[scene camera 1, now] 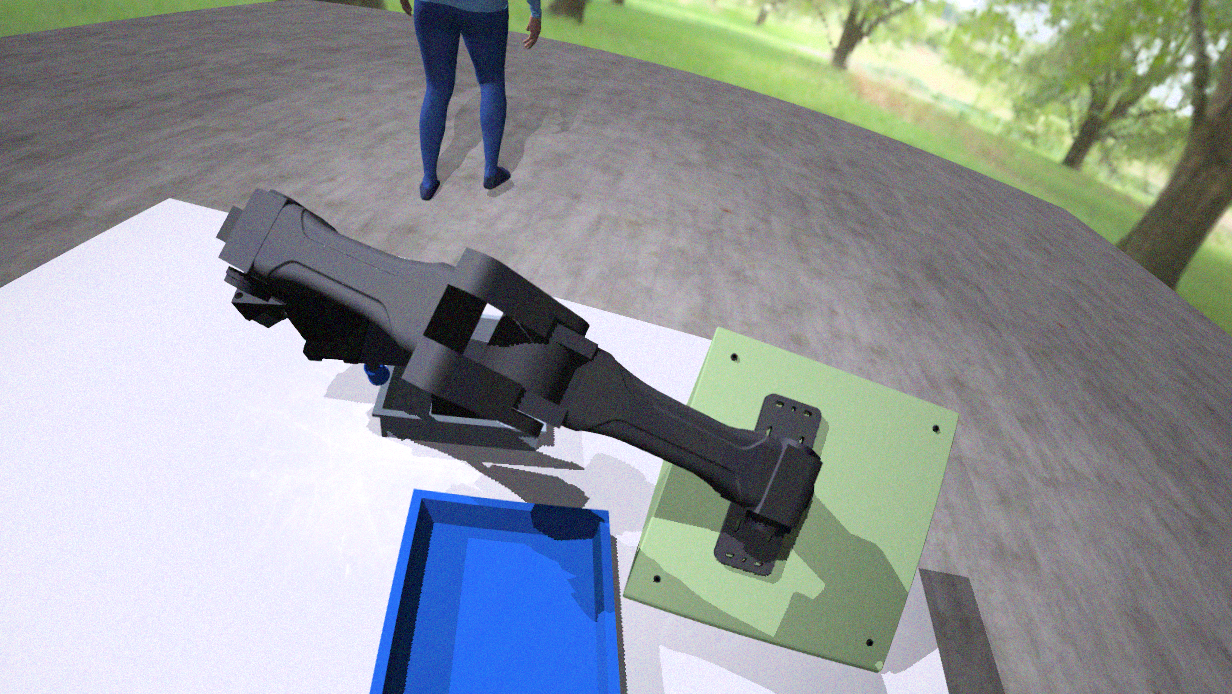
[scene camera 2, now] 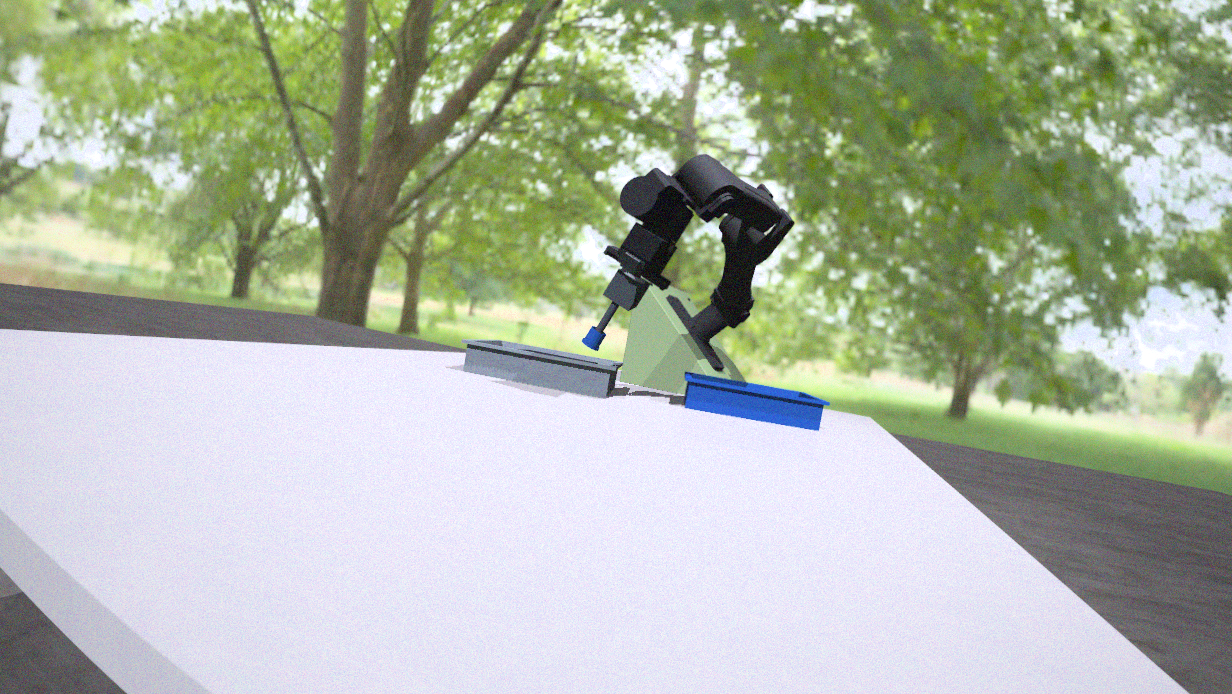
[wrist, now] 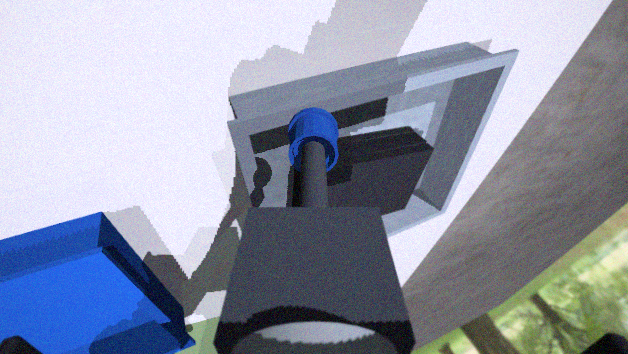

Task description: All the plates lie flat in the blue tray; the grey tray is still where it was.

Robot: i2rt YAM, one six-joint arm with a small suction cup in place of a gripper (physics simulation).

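Where they show: end effector, tool point: (scene camera 1: 379, 375) (scene camera 2: 590, 345) (wrist: 313, 131); arm's base, origin of the base link: (scene camera 1: 768, 483) (scene camera 2: 693, 333).
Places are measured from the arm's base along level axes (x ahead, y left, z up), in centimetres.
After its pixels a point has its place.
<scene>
Dark plates (wrist: 385, 175) {x 43.2, y -11.9, z -8.6 cm} lie stacked in the grey tray (scene camera 1: 456, 433) {x 38.4, y -0.4, z -10.8 cm} (scene camera 2: 538, 370) {x 51.8, y -7.0, z -10.6 cm} (wrist: 320, 87) {x 50.3, y -3.0, z -11.0 cm}; the suction stem and its mount hide part of the stack in the wrist view. How many plates there are I cannot tell. The blue tray (scene camera 1: 482, 498) {x 30.1, y 9.5, z -8.0 cm} (scene camera 2: 750, 405) {x 33.2, y 22.5, z -10.7 cm} (wrist: 50, 240) {x 35.5, y 15.8, z -11.4 cm} stands beside the grey one, and no plate shows on the part of its floor in view. My gripper, a blue suction cup (scene camera 1: 376, 373) (scene camera 2: 593, 337) (wrist: 313, 135), hangs above the grey tray's rim level, clear of the plates, with nothing on it.
The arm rises from a sloped green base (scene camera 1: 862, 482) {x -11.1, y -2.5, z 2.5 cm} (scene camera 2: 650, 344) {x 11.3, y -5.5, z -4.0 cm} beside the two trays and hides much of the grey tray in the first scene view. All stand on a white table (scene camera 1: 172, 517) {x 62.7, y 26.7, z -13.0 cm} (scene camera 2: 517, 517) {x 107.0, y 26.7, z -13.0 cm}. A person (scene camera 1: 462, 94) in blue stands on the ground beyond the table.
</scene>
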